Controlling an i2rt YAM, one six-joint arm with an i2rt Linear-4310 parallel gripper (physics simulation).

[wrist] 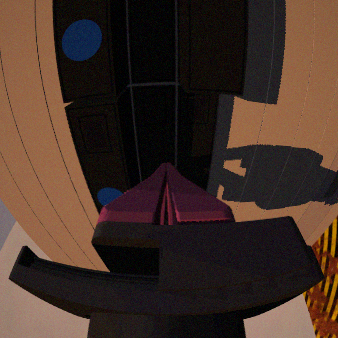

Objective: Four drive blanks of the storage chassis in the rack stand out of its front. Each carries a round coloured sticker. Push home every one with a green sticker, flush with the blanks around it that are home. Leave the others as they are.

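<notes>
The dark storage chassis (152, 45) runs down the middle of the wrist view, with thin grey lines between its bays. A dark blank (95, 80) at its upper left carries a round blue sticker (82, 40). Another blue sticker (110, 195) shows lower on the left, partly hidden behind the fingers. A dark block (217, 45) at the upper right shows no sticker in view. No green sticker shows in this view. My gripper (166, 169) has its magenta fingers pressed together, shut and empty, in front of the chassis's lower part. The fingers hide what lies behind them, and whether they touch it I cannot tell.
Tan surfaces with thin curved lines flank the chassis at left (25, 150) and right (305, 120). A dark gripper-shaped shadow (280, 175) falls on the right one. A yellow-and-black striped patch (327, 260) shows at the lower right edge.
</notes>
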